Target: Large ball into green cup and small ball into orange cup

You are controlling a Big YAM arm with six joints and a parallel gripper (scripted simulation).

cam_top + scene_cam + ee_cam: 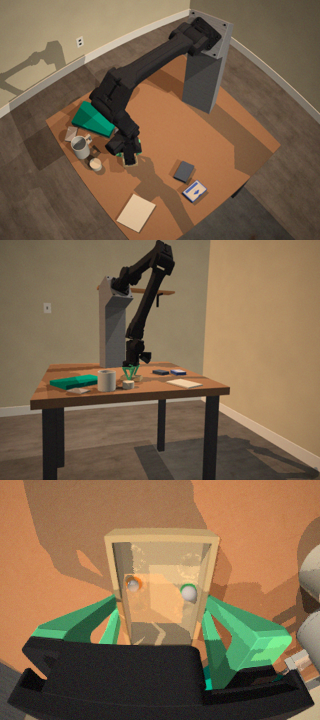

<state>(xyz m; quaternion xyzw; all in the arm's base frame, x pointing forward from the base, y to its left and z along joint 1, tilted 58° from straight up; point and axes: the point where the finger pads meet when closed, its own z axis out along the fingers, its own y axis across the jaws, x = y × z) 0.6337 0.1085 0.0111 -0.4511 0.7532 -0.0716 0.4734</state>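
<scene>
Now: the wooden puzzle 1 cm below my hand. Round my hand: dark box: 20 cm behind, 17 cm to the left, 1 cm below; then grey mug: 21 cm ahead, 10 cm to the right, 2 cm above; then grey cube: 14 cm to the right, 1 cm below, 1 cm ahead.
</scene>
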